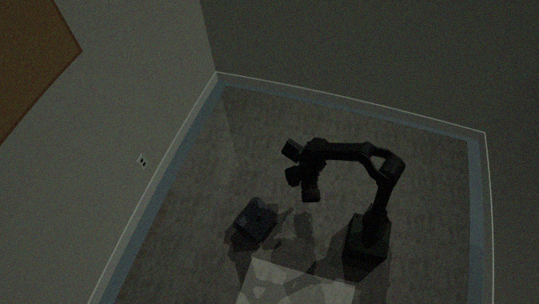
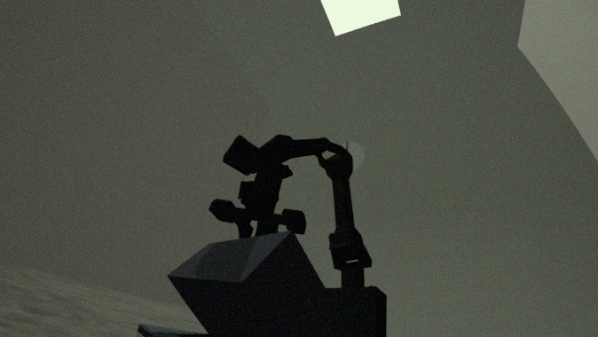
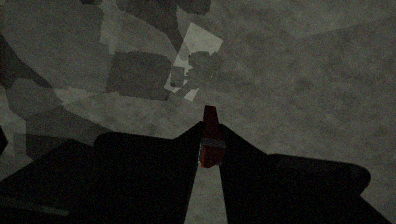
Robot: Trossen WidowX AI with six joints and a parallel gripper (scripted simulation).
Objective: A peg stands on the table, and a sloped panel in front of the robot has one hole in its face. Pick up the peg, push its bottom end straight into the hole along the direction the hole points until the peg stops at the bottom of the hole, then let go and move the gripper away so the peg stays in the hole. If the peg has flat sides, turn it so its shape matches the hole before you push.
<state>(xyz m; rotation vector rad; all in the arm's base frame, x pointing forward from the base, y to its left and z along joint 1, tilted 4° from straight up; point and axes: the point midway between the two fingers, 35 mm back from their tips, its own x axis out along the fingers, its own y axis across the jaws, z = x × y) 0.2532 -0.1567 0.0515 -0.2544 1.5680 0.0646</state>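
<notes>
Now: gripper tip 180 mm short of the sloped panel, 130 mm to the right of it and 80 mm above it. The rest, counted from my gripper tip: red peg: 10 mm above.
</notes>
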